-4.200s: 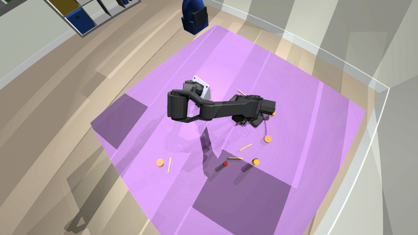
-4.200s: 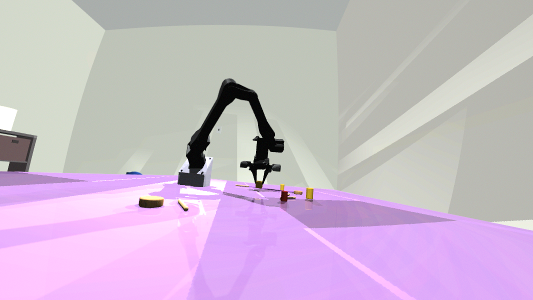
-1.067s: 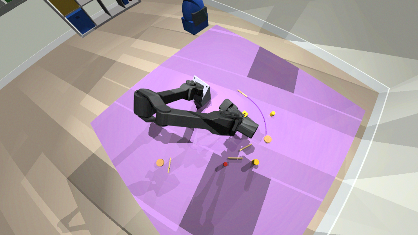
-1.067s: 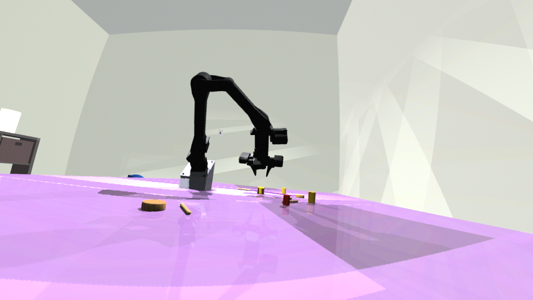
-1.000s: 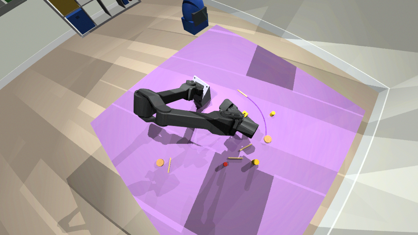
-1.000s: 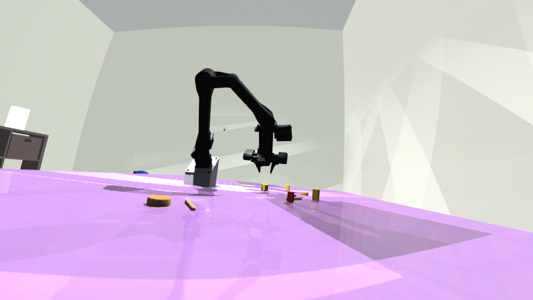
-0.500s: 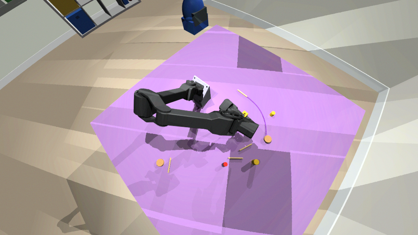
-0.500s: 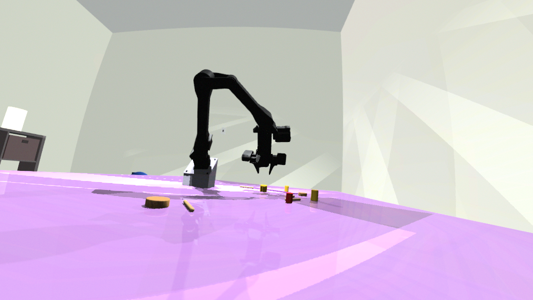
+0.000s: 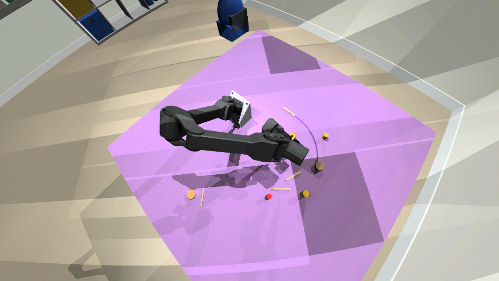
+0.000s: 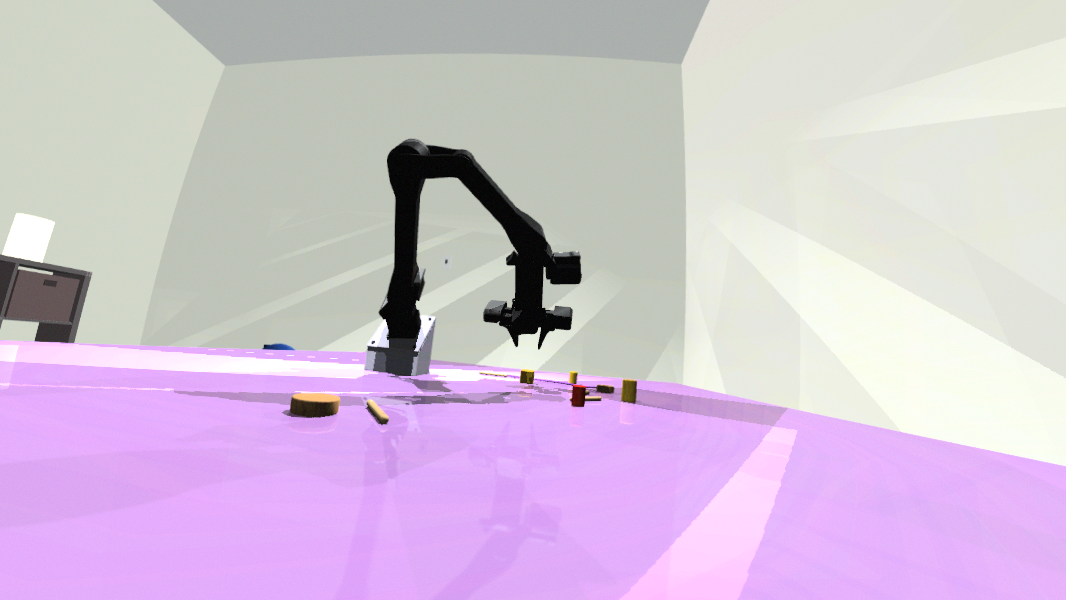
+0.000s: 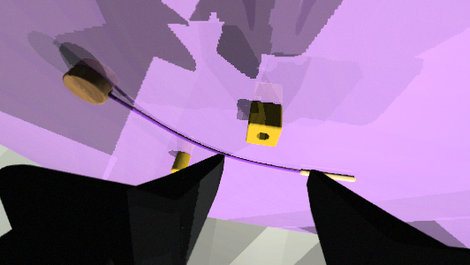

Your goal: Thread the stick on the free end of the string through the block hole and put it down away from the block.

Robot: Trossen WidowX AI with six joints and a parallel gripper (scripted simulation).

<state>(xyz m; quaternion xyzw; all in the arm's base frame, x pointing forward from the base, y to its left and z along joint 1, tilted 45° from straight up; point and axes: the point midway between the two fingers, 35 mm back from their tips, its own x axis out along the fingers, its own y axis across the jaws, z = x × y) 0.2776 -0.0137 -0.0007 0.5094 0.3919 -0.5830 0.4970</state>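
Right now my gripper tip is 70 mm above the yellow wooden block, 40 mm to the right of it and 10 mm short of it. Also, from my gripper tip: thin stick 170 mm to the left, 80 mm below, 70 mm behind; then red piece 240 mm to the right, 70 mm below, 70 mm ahead.
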